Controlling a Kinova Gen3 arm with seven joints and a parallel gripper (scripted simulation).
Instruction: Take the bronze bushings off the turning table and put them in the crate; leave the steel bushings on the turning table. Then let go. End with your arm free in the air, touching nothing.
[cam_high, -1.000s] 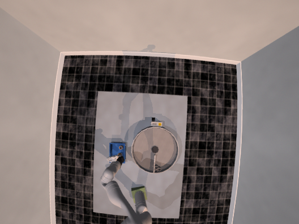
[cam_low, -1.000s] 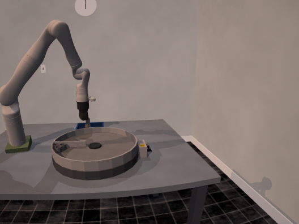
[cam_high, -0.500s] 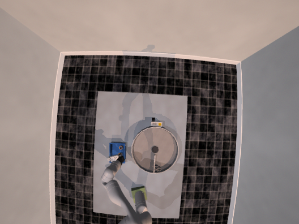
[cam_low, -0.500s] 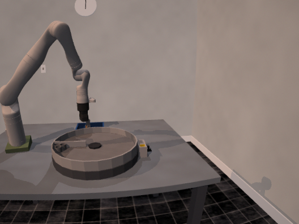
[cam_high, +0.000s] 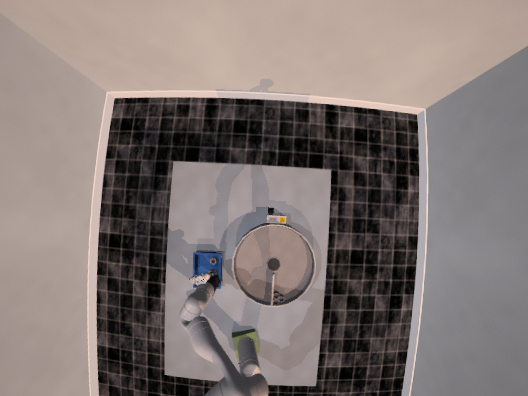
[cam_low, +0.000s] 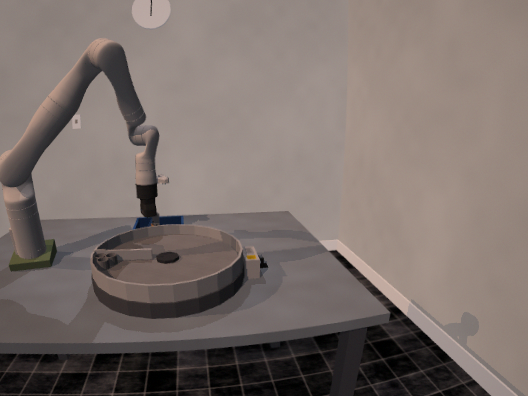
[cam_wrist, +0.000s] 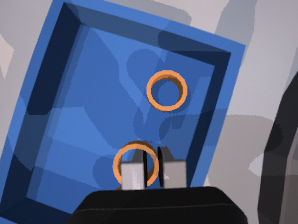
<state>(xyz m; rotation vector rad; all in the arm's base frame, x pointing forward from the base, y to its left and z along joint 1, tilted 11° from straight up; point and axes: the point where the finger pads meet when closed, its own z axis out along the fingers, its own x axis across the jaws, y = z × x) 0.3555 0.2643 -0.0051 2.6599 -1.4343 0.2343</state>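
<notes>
The blue crate is 40 mm to the left of my hand and 20 mm below it. Round my hand: round turning table 300 mm to the right, 120 mm ahead.
</notes>
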